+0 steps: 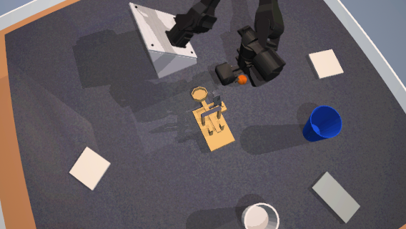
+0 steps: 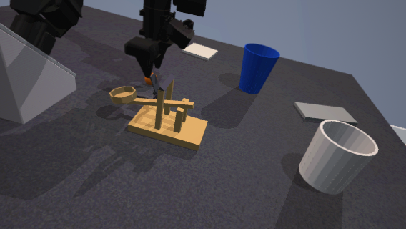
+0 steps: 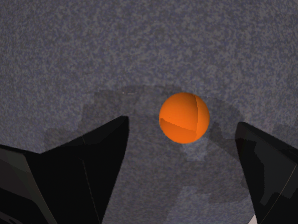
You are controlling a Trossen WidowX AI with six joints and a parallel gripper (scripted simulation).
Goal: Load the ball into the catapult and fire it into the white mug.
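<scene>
The orange ball is 2 cm below my gripper tip. From my gripper tip the other things lie so: white mug (41 cm ahead, 17 cm to the right); catapult (6 cm ahead, 14 cm to the right, 2 cm above).
</scene>
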